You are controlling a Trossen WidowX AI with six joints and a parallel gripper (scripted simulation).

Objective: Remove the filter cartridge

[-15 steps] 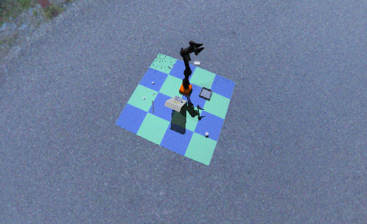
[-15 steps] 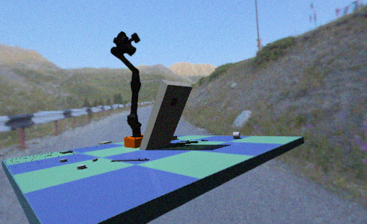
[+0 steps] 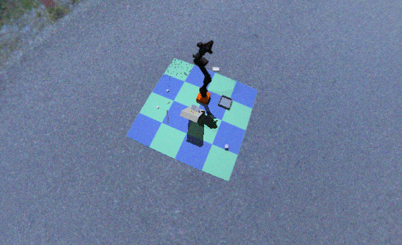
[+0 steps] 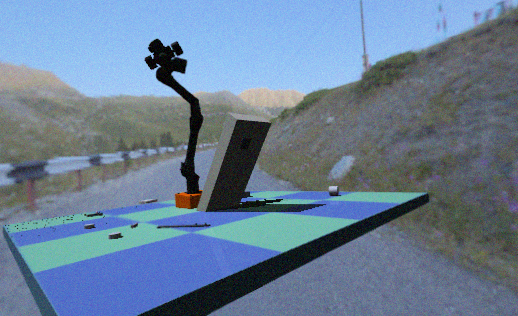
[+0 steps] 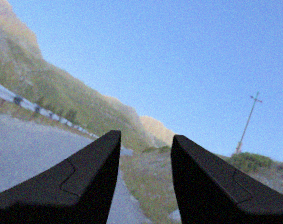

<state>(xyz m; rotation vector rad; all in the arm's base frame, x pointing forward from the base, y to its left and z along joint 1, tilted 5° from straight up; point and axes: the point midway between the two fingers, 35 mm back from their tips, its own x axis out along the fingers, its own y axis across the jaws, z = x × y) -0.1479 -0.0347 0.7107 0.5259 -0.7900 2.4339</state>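
The grey round filter cartridge is 500 mm ahead of my gripper tip, 70 mm to the left of it and 520 mm below it. The rest, counted from my gripper tip: grey square tray 50 mm ahead, 330 mm to the left, 790 mm below.
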